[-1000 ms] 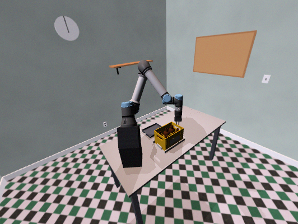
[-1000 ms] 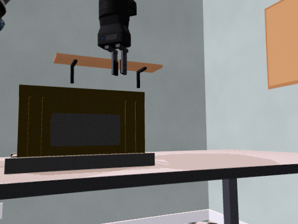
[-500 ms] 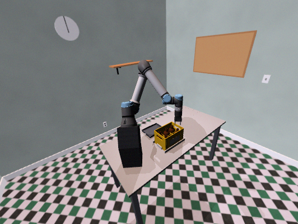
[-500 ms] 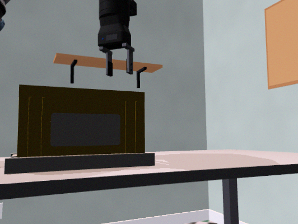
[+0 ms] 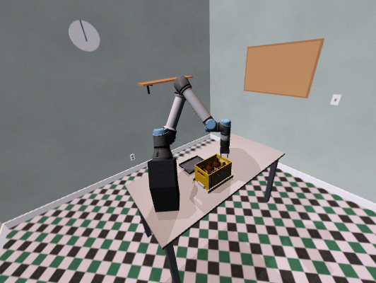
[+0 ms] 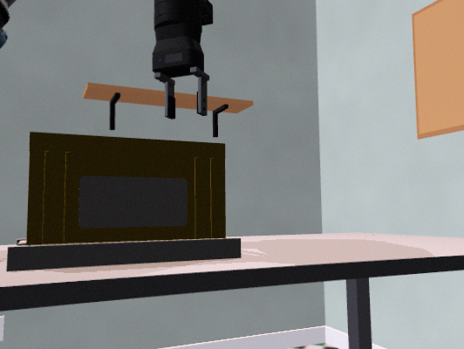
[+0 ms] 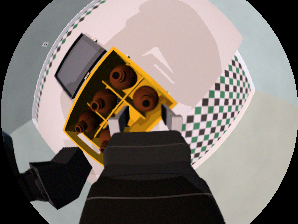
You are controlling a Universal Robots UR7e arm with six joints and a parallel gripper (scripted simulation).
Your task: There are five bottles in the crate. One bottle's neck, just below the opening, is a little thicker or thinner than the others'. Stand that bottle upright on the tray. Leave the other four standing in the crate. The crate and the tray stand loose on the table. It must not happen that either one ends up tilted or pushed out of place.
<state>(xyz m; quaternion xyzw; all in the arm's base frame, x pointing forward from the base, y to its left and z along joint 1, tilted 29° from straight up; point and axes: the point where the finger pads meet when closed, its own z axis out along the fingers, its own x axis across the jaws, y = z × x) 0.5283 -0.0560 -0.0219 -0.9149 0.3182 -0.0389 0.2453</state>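
Now: hand 1 cm past the brown bottle, 9 cm to the right of it and 15 cm above it. From my hand the other things lie so: dark tray (15 cm behind, 31 cm to the left, 23 cm below); crate (9 cm behind, 3 cm to the left, 16 cm below).
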